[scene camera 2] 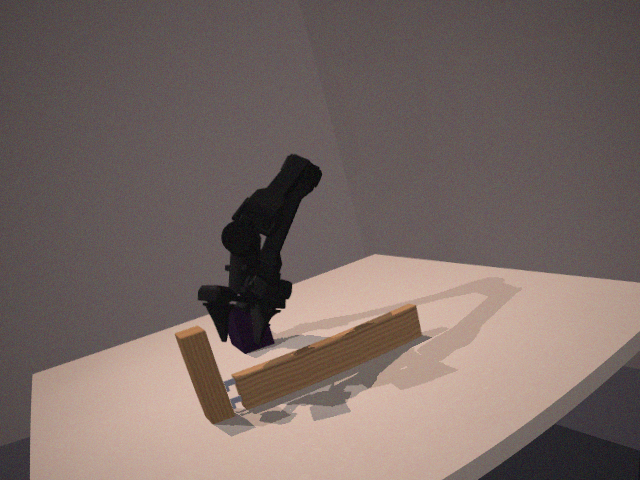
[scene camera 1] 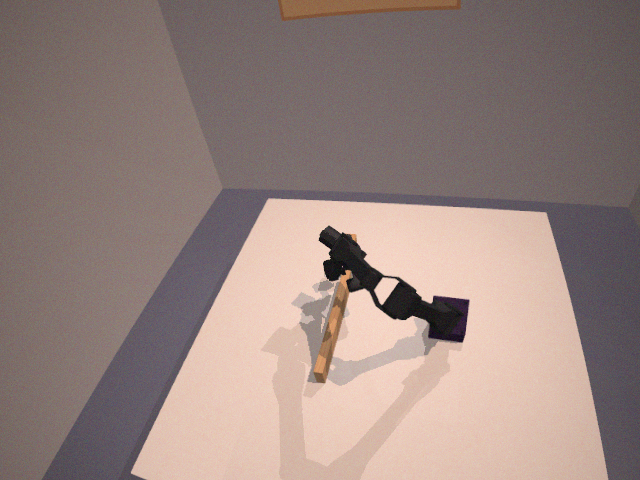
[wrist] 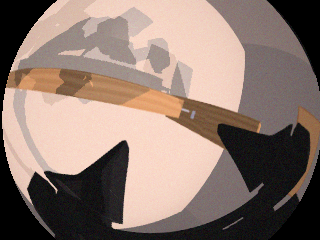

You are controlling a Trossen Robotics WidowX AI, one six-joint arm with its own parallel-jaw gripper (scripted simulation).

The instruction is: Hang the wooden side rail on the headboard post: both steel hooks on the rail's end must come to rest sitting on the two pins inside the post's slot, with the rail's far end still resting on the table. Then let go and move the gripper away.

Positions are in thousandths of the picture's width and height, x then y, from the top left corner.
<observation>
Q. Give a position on a wooden side rail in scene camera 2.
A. At 430,789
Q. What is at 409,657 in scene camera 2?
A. The gripper.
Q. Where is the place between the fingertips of the gripper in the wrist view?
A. At 548,569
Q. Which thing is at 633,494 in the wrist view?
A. A headboard post.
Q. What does the gripper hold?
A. Nothing.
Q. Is the gripper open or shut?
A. Open.
</observation>
